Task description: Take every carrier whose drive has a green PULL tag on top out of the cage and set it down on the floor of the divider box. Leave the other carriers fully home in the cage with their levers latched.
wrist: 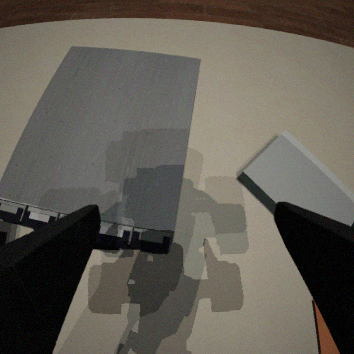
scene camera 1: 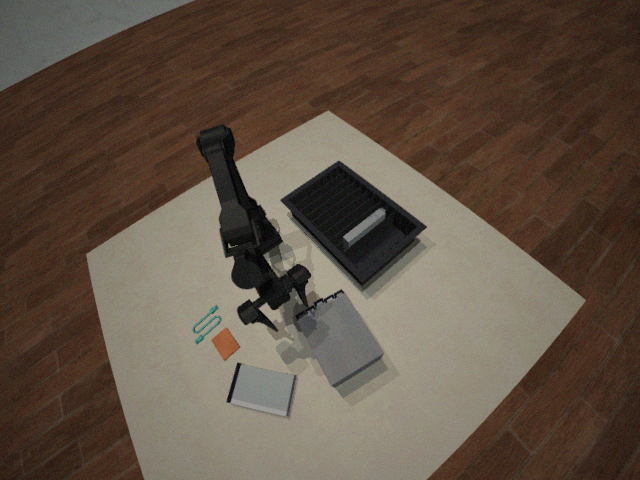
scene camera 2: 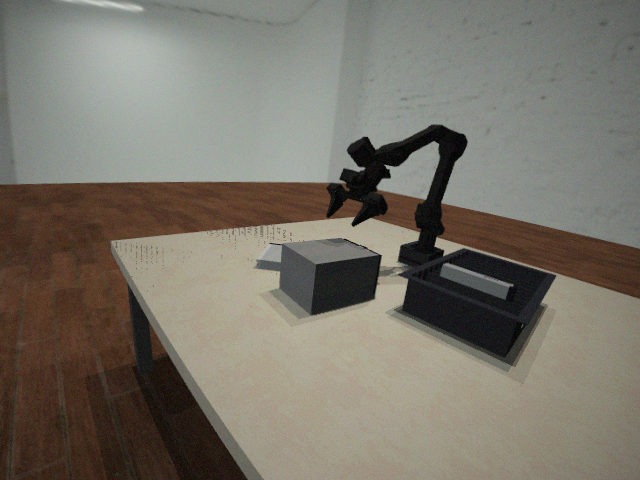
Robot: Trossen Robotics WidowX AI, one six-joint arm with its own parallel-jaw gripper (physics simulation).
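Frame: origin at the arm's base, x down, y left, z ahead, level; metres.
Where they show: gripper, fingertip midpoint: (wrist: 188,211) (scene camera 1: 292,319) (scene camera 2: 339,221); arm's base, link origin: (scene camera 2: 425,247).
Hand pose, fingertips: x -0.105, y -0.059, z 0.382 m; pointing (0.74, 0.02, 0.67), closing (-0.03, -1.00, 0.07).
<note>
Things, the pixels of their top centre, and the offset from my fingertips. "spot": a spot on its surface instead.
- grey cage, top centre: (wrist: 104,121) (scene camera 2: 332,248) (scene camera 1: 337,333) dy +0.071, dx +0.046, dz +0.083 m
- light grey carrier, top centre: (scene camera 2: 478,274) (scene camera 1: 366,223) dy +0.342, dx +0.053, dz -0.136 m
- divider box, top centre: (scene camera 2: 486,274) (scene camera 1: 349,212) dy +0.335, dx +0.073, dz -0.215 m
- flat light grey slab, top centre: (wrist: 311,192) (scene camera 1: 260,388) (scene camera 2: 280,252) dy -0.179, dx +0.138, dz +0.062 m
- orange square, surface spot: (wrist: 327,335) (scene camera 1: 228,337) spot: dy -0.201, dx +0.160, dz -0.124 m
- teal cable, top centre: (scene camera 1: 205,323) dy -0.244, dx +0.156, dz -0.206 m
The grey cage (scene camera 1: 348,341) (scene camera 2: 343,281) (wrist: 125,100) stands on the table. Several dark carrier fronts (wrist: 155,243) with light parts show along its near edge in the wrist view; the left finger hides some of them. No green tag can be made out. My gripper (scene camera 1: 291,318) (scene camera 2: 341,220) (wrist: 188,211) is open and empty, above and in front of the cage's front edge, towards the orange square's side. A light grey carrier (scene camera 1: 364,227) (scene camera 2: 475,281) stands on edge in the divider box (scene camera 1: 392,256) (scene camera 2: 460,320), beside its wider open bay. Its tag is not visible.
A flat light grey slab (scene camera 1: 263,387) (scene camera 2: 268,255) (wrist: 300,175) with one dark edge lies on the table beside the cage. An orange square (scene camera 1: 225,343) (wrist: 327,335) and a teal cable (scene camera 1: 206,317) lie near it. The divider box has raised walls and many thin dividers.
</note>
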